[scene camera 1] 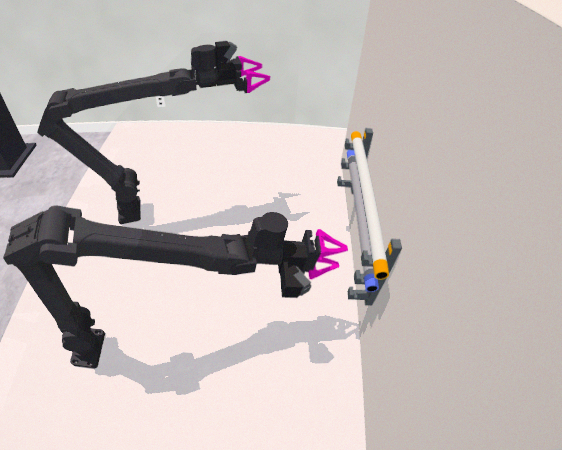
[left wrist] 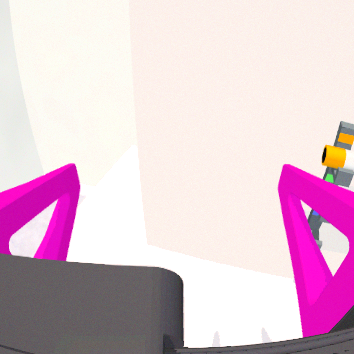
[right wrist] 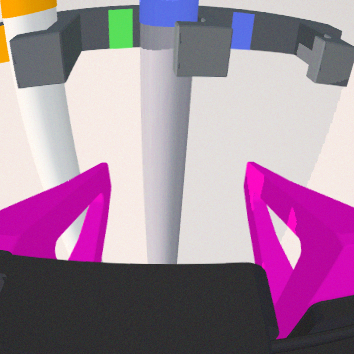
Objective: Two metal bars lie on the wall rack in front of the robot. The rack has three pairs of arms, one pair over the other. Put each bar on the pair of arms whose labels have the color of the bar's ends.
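Frame: origin at the left arm's base, x back, y right, z up, level; centimetres.
Where they show: left gripper, fingertip midpoint: [scene camera 1: 265, 71] [left wrist: 178, 174]; right gripper, fingertip midpoint: [scene camera 1: 343, 256] [right wrist: 176, 173]; left arm's base, origin of the base link: [scene camera 1: 129, 211]; right arm's base, origin of the base link: [scene camera 1: 88, 348].
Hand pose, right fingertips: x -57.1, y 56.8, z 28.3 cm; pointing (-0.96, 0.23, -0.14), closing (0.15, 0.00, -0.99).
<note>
Things, the pixels of their centre, and the offset from my right fingertips. "spot": a spot on its surface instead.
- white bar with orange ends, body centre: [right wrist: 84, 253] [scene camera 1: 367, 191] dx -10.6, dy -12.1, dz +7.4 cm
- rack, body centre: [right wrist: 175, 33] [scene camera 1: 370, 275] dx -4.6, dy +6.5, dz -0.6 cm
- grey bar with blue ends, body centre: [right wrist: 161, 255] [scene camera 1: 361, 209] dx -11.0, dy -13.2, dz -0.1 cm
- green label, surface spot: [right wrist: 121, 28] spot: dx -6.1, dy +7.0, dz +2.4 cm
- blue label, surface spot: [right wrist: 242, 30] spot: dx -6.0, dy +7.0, dz -5.1 cm
The white bar with orange ends [scene camera 1: 368, 195] [left wrist: 335, 156] [right wrist: 45, 120] rests on the top pair of arms of the rack [scene camera 1: 396, 246] [left wrist: 345, 126] [right wrist: 95, 32], which has orange labels. The grey bar with blue ends [scene camera 1: 361, 215] [right wrist: 165, 115] rests on the middle pair, by the green label [right wrist: 121, 28]. The bottom arm beside the blue label [right wrist: 242, 30] holds no bar. My right gripper [scene camera 1: 343, 256] [right wrist: 176, 173] is partly open and empty, a little short of the grey bar, which shows between its fingers. My left gripper [scene camera 1: 265, 72] [left wrist: 178, 174] is wide open and empty, away from the rack.
The rack is on the wall [scene camera 1: 465, 225] at the right in the scene view. The bottom arms [scene camera 1: 355, 293] [right wrist: 330, 62] stick out below the grey bar. A dark stand [scene camera 1: 10, 145] is at the left edge. Arm shadows fall on the pale floor.
</note>
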